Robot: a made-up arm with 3 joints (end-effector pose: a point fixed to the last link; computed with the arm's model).
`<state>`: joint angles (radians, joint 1 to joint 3).
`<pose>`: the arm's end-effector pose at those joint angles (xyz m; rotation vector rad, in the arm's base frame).
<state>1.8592 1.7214 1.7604</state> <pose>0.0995 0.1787 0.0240 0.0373 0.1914 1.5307</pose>
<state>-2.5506 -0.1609 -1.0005</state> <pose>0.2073 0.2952 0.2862 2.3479 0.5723 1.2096</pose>
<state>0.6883 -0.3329 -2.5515</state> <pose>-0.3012 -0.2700 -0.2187 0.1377 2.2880 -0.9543</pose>
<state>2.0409 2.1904 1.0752</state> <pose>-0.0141 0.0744 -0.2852 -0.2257 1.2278 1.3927</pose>
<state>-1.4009 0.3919 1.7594</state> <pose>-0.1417 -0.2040 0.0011 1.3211 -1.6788 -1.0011</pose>
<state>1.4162 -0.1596 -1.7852</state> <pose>-0.0247 -0.4785 0.0999 -0.8639 1.3383 -1.3041</pose>
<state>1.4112 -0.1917 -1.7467</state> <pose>-0.0177 -0.4774 0.1026 -0.8549 1.2890 -1.2905</pose>
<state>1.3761 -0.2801 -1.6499</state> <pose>-0.0031 -0.4737 0.1023 -0.8109 1.1707 -1.2485</pose>
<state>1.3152 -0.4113 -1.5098</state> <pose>0.0113 -0.4658 0.1056 -0.7385 0.9996 -1.1989</pose>
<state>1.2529 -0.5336 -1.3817</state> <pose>0.0160 -0.4570 0.1131 -0.6675 0.8436 -1.1690</pose>
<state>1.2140 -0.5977 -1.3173</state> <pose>0.0142 -0.4526 0.1159 -0.6249 0.7674 -1.1586</pose>
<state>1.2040 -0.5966 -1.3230</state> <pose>0.0131 -0.4536 0.1100 -0.6143 0.7783 -1.1558</pose>
